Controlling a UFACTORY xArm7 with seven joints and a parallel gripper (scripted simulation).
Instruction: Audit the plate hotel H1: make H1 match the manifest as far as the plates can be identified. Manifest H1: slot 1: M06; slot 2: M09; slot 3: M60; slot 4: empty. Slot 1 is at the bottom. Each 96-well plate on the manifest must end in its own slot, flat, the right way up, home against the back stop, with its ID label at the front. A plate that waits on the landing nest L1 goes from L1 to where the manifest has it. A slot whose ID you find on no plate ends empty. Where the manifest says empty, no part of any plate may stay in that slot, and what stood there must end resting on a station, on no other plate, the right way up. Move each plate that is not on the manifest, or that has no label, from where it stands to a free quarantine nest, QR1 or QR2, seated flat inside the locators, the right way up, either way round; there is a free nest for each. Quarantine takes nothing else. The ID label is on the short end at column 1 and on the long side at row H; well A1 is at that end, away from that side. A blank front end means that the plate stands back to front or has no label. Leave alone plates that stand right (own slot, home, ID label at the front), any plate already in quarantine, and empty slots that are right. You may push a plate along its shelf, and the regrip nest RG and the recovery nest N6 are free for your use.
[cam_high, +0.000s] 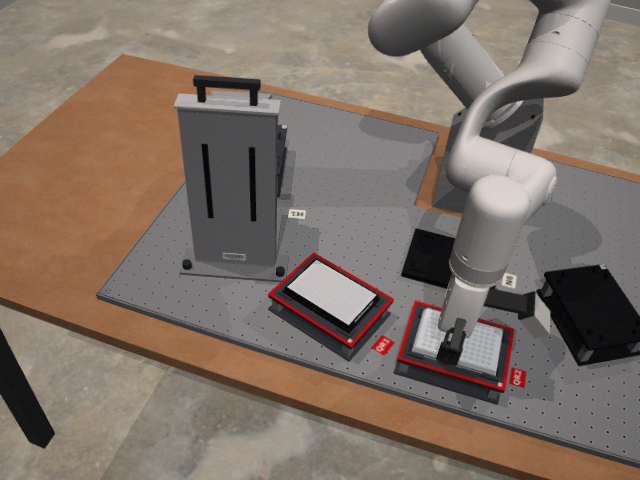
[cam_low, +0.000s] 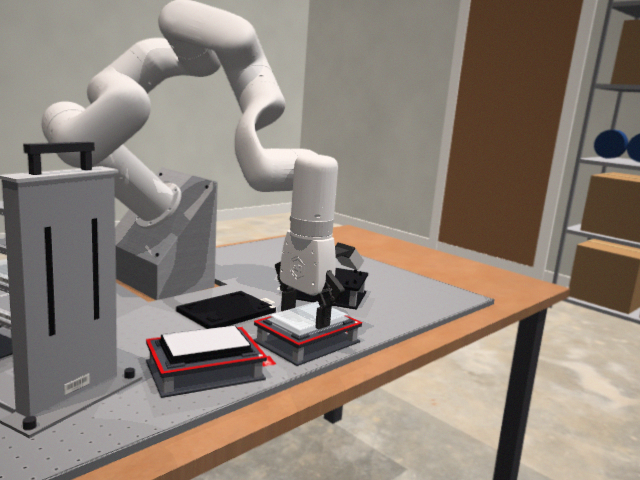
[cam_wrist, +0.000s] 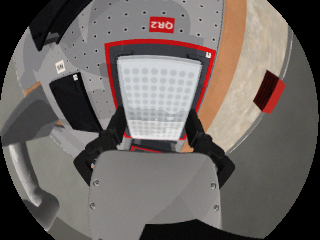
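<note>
My hand is 20 mm above the quarantine nest QR2 and 10 mm to the right of it. Round my hand: flat black nest N6 (200 mm behind, 50 mm below, 20 mm to the right); then plate hotel H1 (390 mm to the right, 100 mm above, 80 mm behind); then white-topped plate (200 mm to the right, 20 mm behind, 10 mm below).
</note>
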